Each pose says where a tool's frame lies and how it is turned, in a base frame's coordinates. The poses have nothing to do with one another.
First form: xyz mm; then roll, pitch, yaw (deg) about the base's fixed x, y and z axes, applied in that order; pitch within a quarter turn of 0, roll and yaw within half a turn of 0.
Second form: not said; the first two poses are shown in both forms.
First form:
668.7 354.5 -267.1 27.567 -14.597 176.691
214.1 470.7 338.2 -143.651 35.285 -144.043
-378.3 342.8 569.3 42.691 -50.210 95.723
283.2 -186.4 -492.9 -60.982 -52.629 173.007
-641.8 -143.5 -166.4 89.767 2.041 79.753
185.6 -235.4 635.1 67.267 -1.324 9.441
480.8 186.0 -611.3 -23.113 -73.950 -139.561
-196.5 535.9 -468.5 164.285 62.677 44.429
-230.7 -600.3 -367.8 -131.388 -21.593 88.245
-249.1 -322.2 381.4 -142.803 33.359 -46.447
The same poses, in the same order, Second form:
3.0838 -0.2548 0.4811 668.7 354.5 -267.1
-2.5140 0.6158 -2.5072 214.1 470.7 338.2
1.6707 -0.8763 0.7451 -378.3 342.8 569.3
3.0195 -0.9185 -1.0643 283.2 -186.4 -492.9
1.3920 0.0356 1.5667 -641.8 -143.5 -166.4
0.1648 -0.0231 1.1740 185.6 -235.4 635.1
-2.4358 -1.2907 -0.4034 480.8 186.0 -611.3
0.7754 1.0939 2.8673 -196.5 535.9 -468.5
1.5402 -0.3769 -2.2932 -230.7 -600.3 -367.8
-0.8107 0.5822 -2.4924 -249.1 -322.2 381.4

